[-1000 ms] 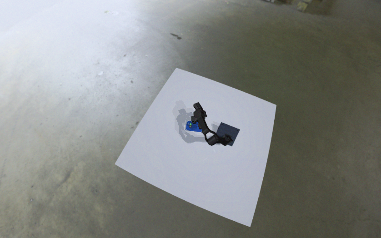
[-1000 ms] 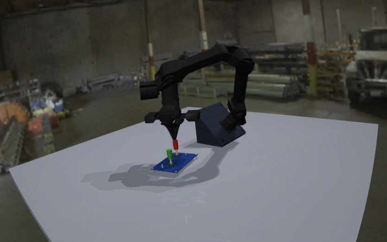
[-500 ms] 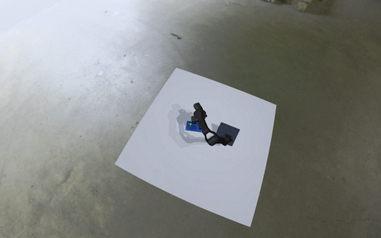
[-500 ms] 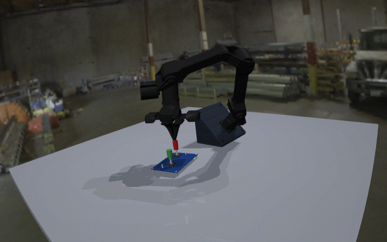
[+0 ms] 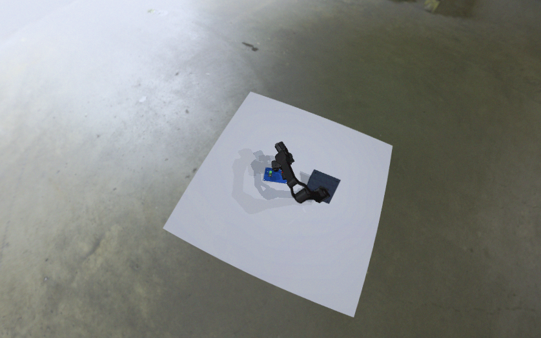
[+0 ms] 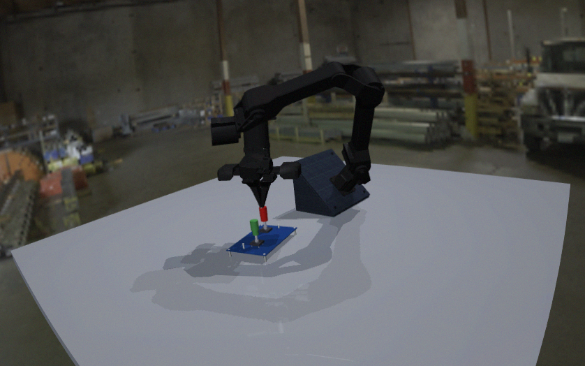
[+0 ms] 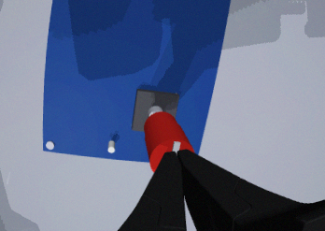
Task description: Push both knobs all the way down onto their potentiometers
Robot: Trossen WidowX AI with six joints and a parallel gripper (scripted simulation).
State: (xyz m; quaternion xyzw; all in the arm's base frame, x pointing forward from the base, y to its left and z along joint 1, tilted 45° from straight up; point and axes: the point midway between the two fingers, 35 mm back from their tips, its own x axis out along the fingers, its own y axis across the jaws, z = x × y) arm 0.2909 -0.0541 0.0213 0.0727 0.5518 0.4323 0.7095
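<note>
Right now the green knob is 70 mm ahead of my gripper tip, 50 mm to the left of it and 20 mm below it. Also, from my gripper tip: red knob (10 mm below).
</note>
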